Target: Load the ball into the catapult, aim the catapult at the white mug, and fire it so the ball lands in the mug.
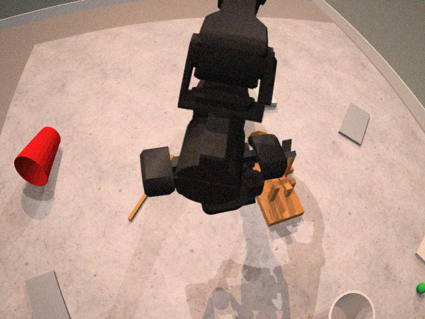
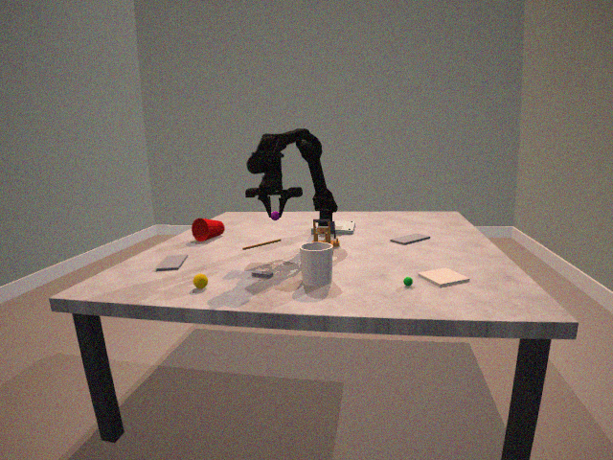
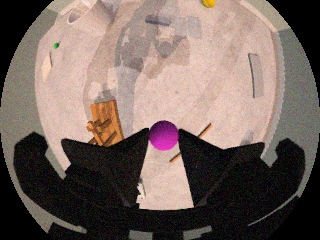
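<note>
My gripper tip is now 180 mm to the right of the orange wooden catapult, 80 mm above it and 70 mm past it. Also, from my gripper tip: purple ball: right at my gripper tip; then small grey block: 230 mm ahead, 120 mm below, 20 mm to the right; then thin wooden stick: 130 mm below, 120 mm behind, 70 mm to the right.
</note>
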